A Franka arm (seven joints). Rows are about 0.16 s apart.
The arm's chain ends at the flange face. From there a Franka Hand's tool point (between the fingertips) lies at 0.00 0.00 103.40 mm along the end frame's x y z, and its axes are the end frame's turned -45 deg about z.
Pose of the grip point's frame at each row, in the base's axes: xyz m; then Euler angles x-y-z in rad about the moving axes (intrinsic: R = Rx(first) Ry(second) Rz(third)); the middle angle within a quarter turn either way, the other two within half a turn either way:
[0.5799 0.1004 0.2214 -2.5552 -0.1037 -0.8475]
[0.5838 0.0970 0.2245 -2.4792 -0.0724 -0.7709]
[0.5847 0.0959 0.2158 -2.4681 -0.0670 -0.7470]
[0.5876 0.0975 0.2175 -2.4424 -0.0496 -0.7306]
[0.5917 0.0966 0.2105 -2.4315 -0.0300 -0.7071]
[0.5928 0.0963 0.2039 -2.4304 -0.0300 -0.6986]
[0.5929 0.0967 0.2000 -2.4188 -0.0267 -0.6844]
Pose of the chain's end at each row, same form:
[0.5906 0.0435 0.3071 -2.5552 -0.1037 -0.0621]
[0.5913 0.0336 0.3058 -2.4792 -0.0724 0.0145]
[0.5916 0.0316 0.2964 -2.4681 -0.0670 0.0384]
[0.5927 0.0310 0.2965 -2.4424 -0.0496 0.0548]
[0.5948 0.0292 0.2889 -2.4315 -0.0300 0.0783]
[0.5959 0.0288 0.2822 -2.4304 -0.0300 0.0868]
[0.5957 0.0283 0.2775 -2.4188 -0.0267 0.1010]

